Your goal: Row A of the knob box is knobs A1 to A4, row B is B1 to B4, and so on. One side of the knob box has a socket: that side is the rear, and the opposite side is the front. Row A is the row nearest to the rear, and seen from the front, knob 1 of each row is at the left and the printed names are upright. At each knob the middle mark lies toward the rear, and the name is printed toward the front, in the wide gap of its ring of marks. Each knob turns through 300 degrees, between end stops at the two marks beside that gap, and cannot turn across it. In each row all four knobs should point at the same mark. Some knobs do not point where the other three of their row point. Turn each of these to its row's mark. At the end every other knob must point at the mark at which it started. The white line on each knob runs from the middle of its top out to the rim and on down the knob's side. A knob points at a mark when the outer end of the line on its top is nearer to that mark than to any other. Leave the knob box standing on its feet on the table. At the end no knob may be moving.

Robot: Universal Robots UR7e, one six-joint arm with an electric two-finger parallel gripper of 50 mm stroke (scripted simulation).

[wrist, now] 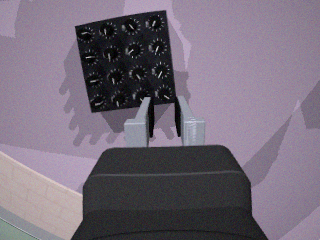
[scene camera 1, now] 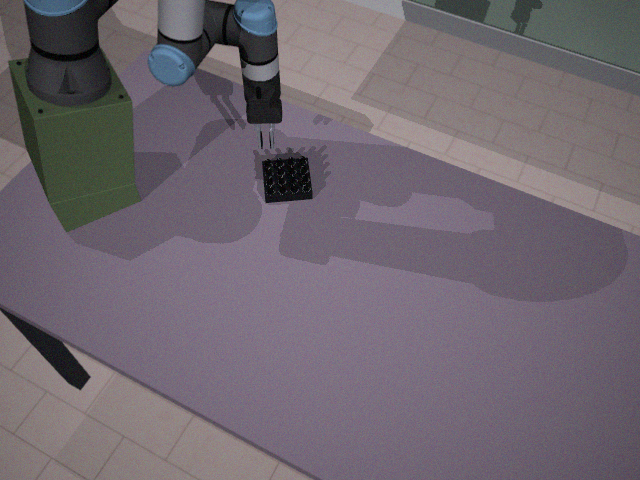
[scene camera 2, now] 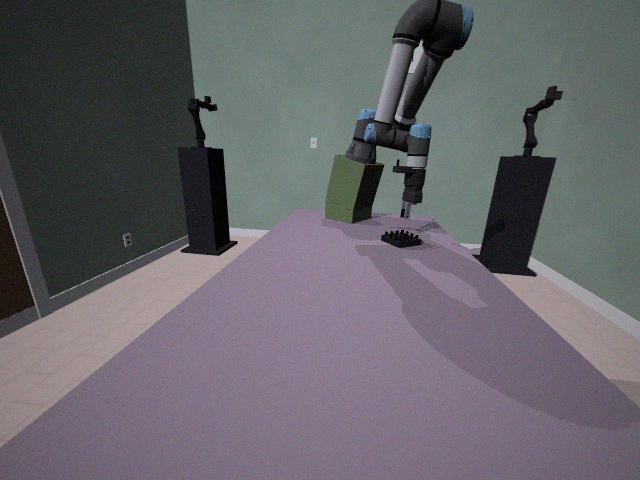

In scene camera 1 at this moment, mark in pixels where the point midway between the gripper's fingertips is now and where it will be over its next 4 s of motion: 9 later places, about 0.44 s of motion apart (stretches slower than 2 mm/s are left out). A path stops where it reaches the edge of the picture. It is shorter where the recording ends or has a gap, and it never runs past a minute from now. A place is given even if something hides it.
My gripper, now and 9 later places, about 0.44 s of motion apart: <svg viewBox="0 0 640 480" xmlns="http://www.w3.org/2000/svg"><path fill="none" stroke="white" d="M266 145L266 147L266 151L267 156L267 158L267 159L267 162L267 162L267 156L266 152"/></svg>
